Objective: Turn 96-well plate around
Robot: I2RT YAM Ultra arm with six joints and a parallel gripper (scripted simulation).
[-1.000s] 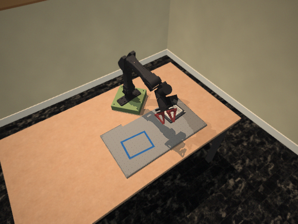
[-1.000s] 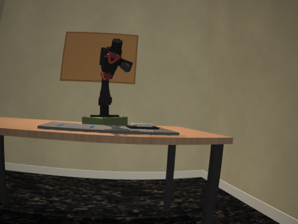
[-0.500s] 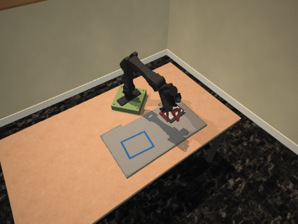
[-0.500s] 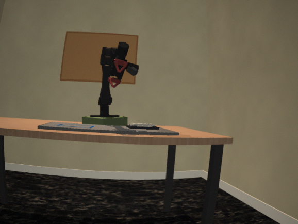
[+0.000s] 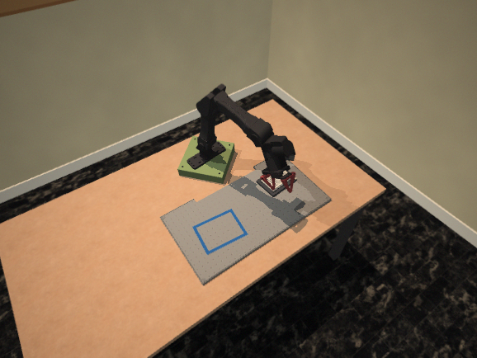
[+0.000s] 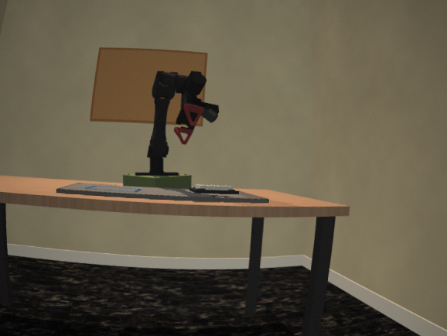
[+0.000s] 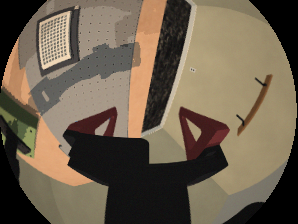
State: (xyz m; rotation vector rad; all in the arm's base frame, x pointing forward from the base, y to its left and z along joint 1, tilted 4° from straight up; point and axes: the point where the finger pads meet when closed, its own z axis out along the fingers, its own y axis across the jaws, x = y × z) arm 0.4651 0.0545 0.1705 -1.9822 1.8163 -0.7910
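Now: the white 96-well plate 15 cm behind my hand, 14 cm to the left of it and 18 cm below it. The rest, counted from my hand: black plate nest N1 (15 cm behind, 14 cm to the left, 20 cm below).
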